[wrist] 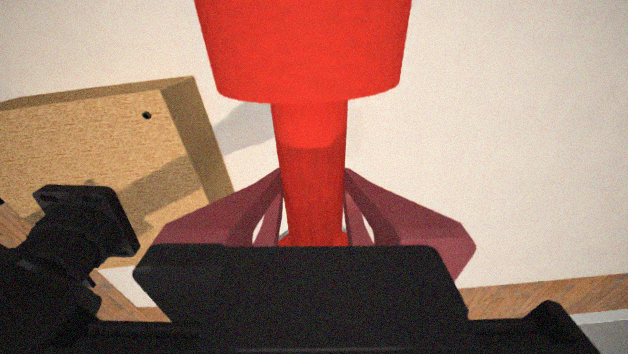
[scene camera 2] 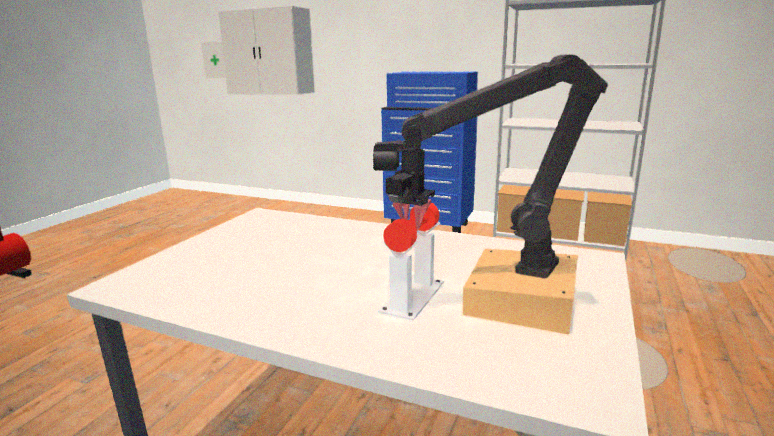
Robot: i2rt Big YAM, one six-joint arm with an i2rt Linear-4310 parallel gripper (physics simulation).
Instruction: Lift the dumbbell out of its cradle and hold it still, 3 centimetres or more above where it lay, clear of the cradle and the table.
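Places are measured from the arm's base along level axes (x down, y left, z ahead), in millimetres.
Pixels of known places: gripper, fingertip midpoint: [wrist: 313, 177]; arm's base, origin of the base link: [wrist: 96, 220] [scene camera 2: 537, 267].
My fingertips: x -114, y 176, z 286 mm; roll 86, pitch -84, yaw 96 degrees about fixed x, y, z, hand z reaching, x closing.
For each thing: its top centre in the pictures, then the offset to it from my fingertips. Level surfaces: height alone.
- red dumbbell, middle of its top: [wrist: 314, 247] [scene camera 2: 413, 211] dx -42, dy -10, dz +1 mm
- white cradle, middle of its top: [scene camera 2: 413, 230] dx +12, dy -10, dz +1 mm
- white table, its level: dx +208 mm
The red dumbbell [scene camera 2: 400, 235] [wrist: 307, 45] lies level, with its heads at the tops of the two posts of the white cradle [scene camera 2: 400, 284]. No clear gap shows between the near head and its post in the scene view. The cradle stands upright on the table. My gripper [scene camera 2: 411, 216] [wrist: 313, 177] points down and is shut on the dumbbell's handle between the two heads, one finger on each side. In the wrist view the near part of the handle and the other head are mostly hidden by the gripper's black body.
The white table [scene camera 2: 243, 281] carries the wooden block [scene camera 2: 517, 306] [wrist: 100, 140] under the arm's base, to the right of the cradle. A blue drawer cabinet [scene camera 2: 468, 151] and a metal shelf unit [scene camera 2: 644, 135] stand behind the table. Part of a red object [scene camera 2: 13, 252] shows at the left edge.
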